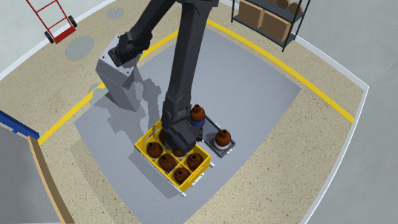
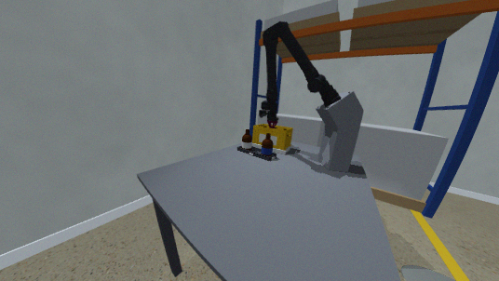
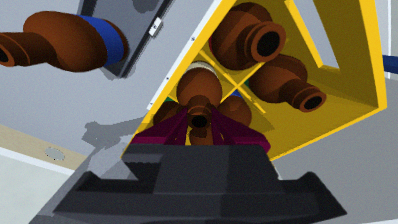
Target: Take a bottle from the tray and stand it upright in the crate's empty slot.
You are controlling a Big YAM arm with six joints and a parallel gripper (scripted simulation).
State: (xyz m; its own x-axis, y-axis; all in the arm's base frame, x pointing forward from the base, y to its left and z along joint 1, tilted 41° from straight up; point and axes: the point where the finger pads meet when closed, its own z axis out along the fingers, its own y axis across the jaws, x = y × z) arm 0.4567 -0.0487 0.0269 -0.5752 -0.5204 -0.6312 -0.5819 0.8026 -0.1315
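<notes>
My hand is 6 cm above the glass bottle. The rest, counted from my hand: yellow crate (1 cm ahead, 4 cm to the right, 8 cm below); dark tray (1 cm ahead, 18 cm to the left, 15 cm below).
</notes>
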